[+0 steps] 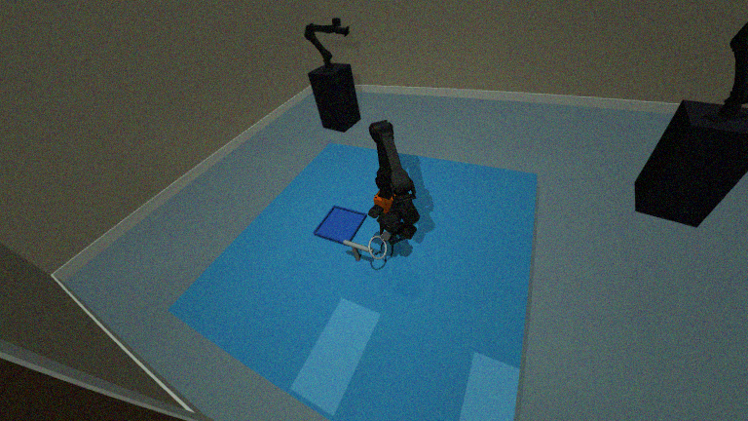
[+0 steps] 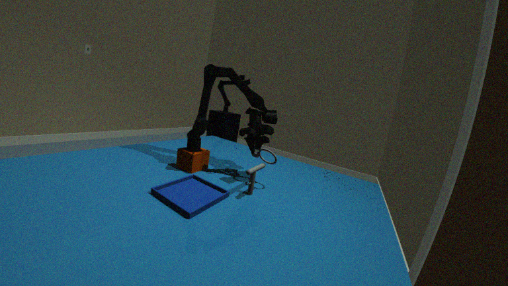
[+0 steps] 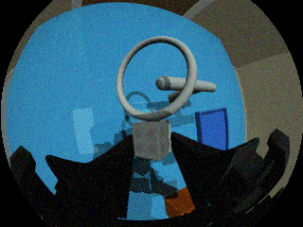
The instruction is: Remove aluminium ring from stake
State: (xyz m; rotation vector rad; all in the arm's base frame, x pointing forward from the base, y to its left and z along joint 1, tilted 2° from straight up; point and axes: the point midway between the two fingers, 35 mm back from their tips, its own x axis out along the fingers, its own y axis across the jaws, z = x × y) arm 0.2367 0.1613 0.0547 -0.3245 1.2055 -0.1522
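The aluminium ring is 5 cm ahead of my gripper tip, 1 cm to the left of it and 1 cm above it. The rest, counted from my gripper tip: blue tray 29 cm to the right, 11 cm below, 4 cm behind.
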